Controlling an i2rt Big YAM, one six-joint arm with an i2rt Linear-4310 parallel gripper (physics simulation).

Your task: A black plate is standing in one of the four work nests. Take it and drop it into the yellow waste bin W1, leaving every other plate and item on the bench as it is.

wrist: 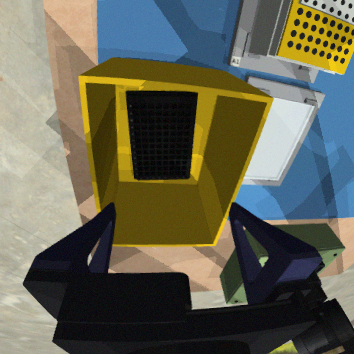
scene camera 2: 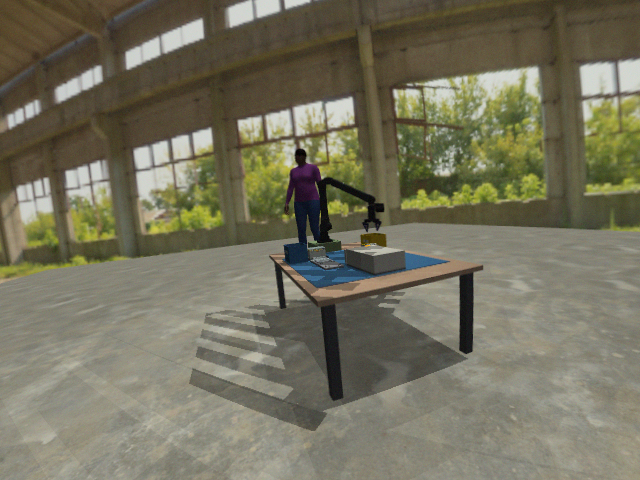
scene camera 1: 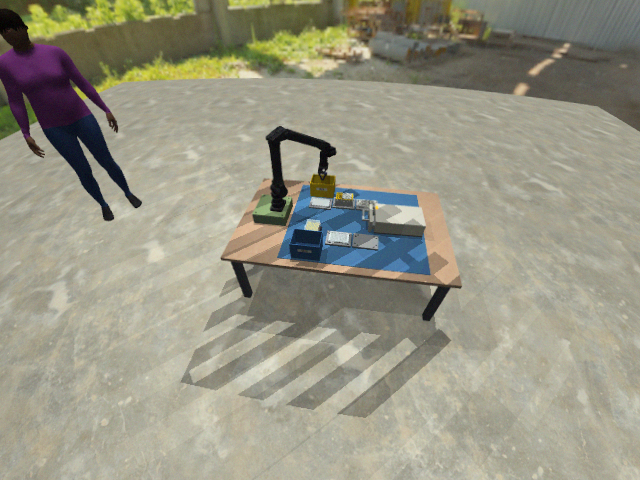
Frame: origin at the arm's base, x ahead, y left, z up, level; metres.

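Seen in the pictures: gripper, fingertip midpoint: (wrist: 173,207) (scene camera 2: 372,231) (scene camera 1: 322,177); arm's base at its link origin: (scene camera 2: 324,241) (scene camera 1: 278,206).
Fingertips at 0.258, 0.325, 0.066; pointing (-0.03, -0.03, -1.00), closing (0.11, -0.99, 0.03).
Note:
Offsets run from my fingertips to a thing's top centre, as dx, dy, dz. "spot": to the spot under its first point.
The black plate @[-0.006, +0.004, -0.124] (wrist: 162,135) lies inside the yellow waste bin @[+0.001, +0.003, -0.023] (scene camera 1: 322,189) (scene camera 2: 373,240) (wrist: 165,212), down at its floor in the wrist view, apart from the fingers. My gripper (scene camera 1: 323,175) (scene camera 2: 371,228) (wrist: 173,207) is open and empty, and hangs above the bin with its fingertips apart on either side of the bin's near part in the wrist view. A work nest @[spot: +0.113, -0.071, -0.130] (wrist: 241,55) marked A1 stands beside the bin and carries a plate with a yellow perforated part @[spot: +0.147, -0.115, -0.070] (wrist: 320,37).
A pale tray-like holder @[+0.014, -0.150, -0.123] (scene camera 1: 320,203) (wrist: 282,135) lies close beside the bin. A dark blue bin @[+0.020, -0.635, -0.023] (scene camera 1: 306,245) (scene camera 2: 296,253), flat nests @[+0.199, -0.495, -0.116] (scene camera 1: 338,237) and a large grey box @[+0.576, -0.285, -0.037] (scene camera 1: 399,219) (scene camera 2: 374,259) stand on the blue mat. The green arm base (scene camera 1: 272,210) (wrist: 310,242) is at the table's side.

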